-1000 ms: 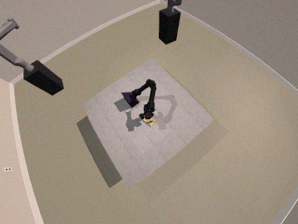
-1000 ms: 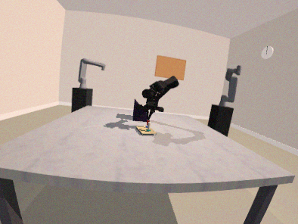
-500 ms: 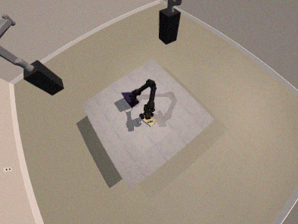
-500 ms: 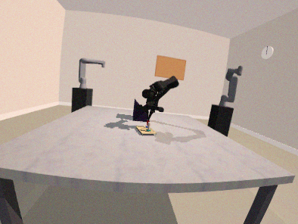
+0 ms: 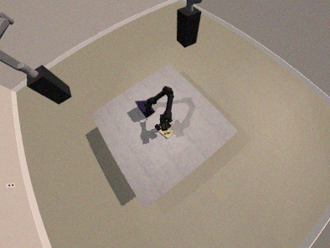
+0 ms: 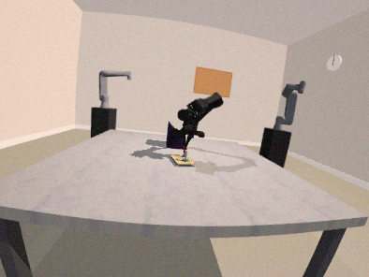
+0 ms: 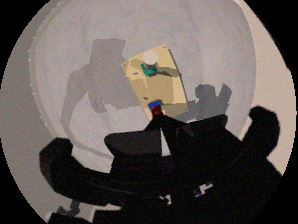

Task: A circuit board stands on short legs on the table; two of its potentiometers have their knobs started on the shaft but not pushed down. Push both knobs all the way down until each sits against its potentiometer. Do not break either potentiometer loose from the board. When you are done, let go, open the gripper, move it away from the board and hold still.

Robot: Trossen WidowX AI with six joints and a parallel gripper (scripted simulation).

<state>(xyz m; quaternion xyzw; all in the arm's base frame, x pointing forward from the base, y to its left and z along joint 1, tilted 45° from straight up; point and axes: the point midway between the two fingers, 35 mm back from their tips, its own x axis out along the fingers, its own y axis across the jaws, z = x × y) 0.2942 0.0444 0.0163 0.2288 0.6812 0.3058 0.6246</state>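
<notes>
Now: gripper tip 1 cm above the red knob.
</notes>
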